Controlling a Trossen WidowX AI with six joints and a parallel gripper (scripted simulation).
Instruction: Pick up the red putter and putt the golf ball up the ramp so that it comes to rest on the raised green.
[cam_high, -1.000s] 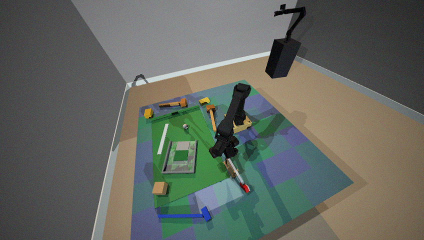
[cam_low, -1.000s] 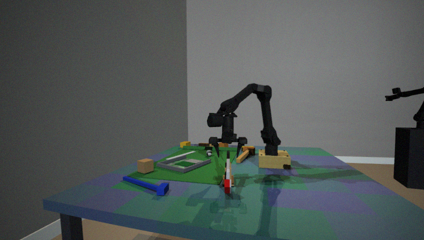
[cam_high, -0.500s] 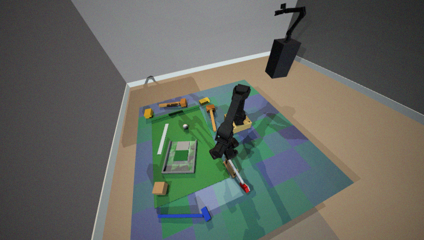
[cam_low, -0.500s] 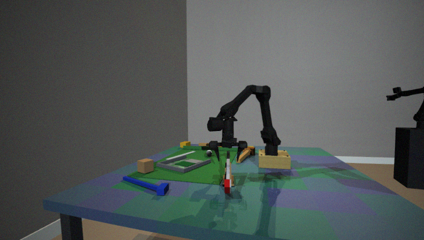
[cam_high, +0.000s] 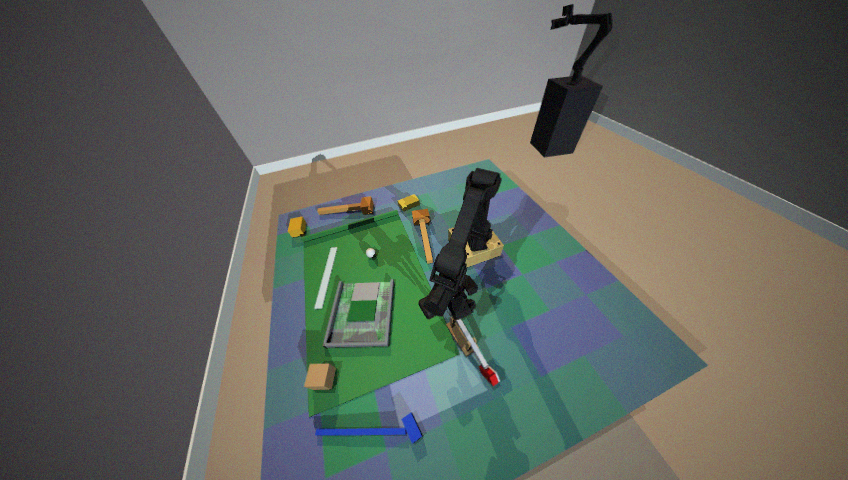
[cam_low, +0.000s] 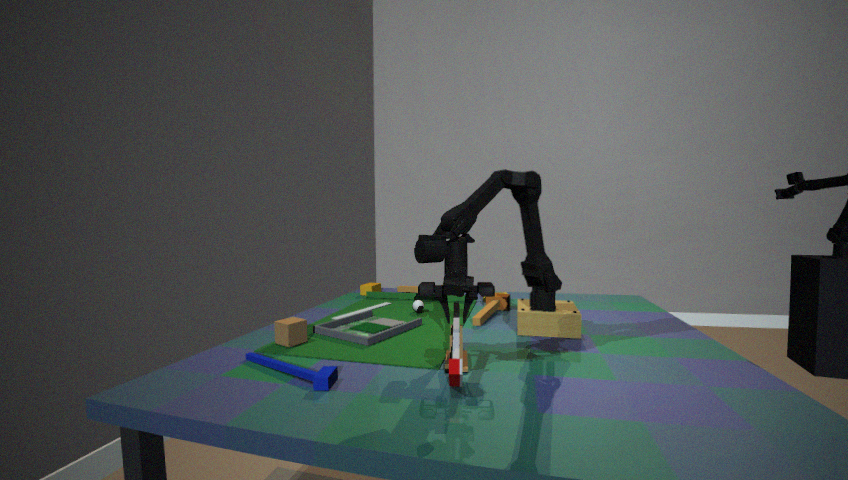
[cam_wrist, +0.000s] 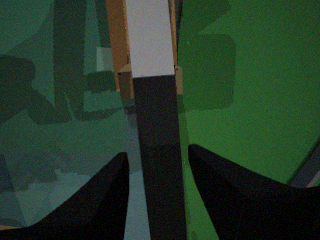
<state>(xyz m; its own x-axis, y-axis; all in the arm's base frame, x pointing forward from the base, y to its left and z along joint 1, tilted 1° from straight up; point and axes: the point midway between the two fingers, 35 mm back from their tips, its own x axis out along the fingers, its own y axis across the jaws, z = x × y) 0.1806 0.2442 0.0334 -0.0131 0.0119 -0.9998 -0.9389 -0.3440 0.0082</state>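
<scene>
My gripper tip is now 3 cm past the wooden figure, 8 cm to the right of it and 3 cm above it. The rest, counted from my gripper tip: red putter: 4 cm behind, 11 cm to the left; white golf ball: 27 cm ahead, 33 cm to the right, 5 cm below; blue hammer: 28 cm ahead, 28 cm to the left, 6 cm below.
</scene>
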